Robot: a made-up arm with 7 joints. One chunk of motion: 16 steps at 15 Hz.
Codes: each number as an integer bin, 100 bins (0 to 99) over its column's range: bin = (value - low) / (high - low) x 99, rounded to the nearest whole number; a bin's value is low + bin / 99 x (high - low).
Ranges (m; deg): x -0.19..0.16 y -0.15..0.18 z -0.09..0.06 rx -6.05..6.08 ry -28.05..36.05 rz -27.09..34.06
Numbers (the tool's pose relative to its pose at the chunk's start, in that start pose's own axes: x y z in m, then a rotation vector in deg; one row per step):
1: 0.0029 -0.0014 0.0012 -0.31 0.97 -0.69
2: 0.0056 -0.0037 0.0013 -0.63 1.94 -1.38
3: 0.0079 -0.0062 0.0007 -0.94 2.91 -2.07
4: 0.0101 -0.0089 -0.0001 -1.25 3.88 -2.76
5: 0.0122 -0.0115 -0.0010 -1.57 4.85 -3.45
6: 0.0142 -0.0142 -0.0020 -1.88 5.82 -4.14
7: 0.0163 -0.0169 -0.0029 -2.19 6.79 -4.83
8: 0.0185 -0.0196 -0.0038 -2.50 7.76 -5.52
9: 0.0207 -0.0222 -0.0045 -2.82 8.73 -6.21
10: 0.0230 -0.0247 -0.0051 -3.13 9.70 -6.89
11: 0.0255 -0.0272 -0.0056 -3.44 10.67 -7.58
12: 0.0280 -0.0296 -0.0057 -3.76 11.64 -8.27
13: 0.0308 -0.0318 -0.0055 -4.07 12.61 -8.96
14: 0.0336 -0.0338 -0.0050 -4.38 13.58 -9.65
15: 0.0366 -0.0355 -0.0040 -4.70 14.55 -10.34
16: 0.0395 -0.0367 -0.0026 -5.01 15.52 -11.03
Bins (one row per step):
1: 55 45 60 47 45 43
2: 55 44 60 44 46 42
3: 56 43 60 42 48 41
4: 57 42 59 39 49 39
5: 57 42 59 37 51 38
6: 58 41 58 34 52 37
7: 58 40 57 32 54 36
8: 59 39 57 29 55 35
9: 60 38 56 26 57 34
10: 60 38 56 24 58 33
11: 61 37 56 21 60 32
12: 62 36 56 19 61 30
13: 62 35 56 16 63 29
14: 63 35 56 14 64 28
15: 64 34 57 11 66 27
16: 65 34 58 8 67 26

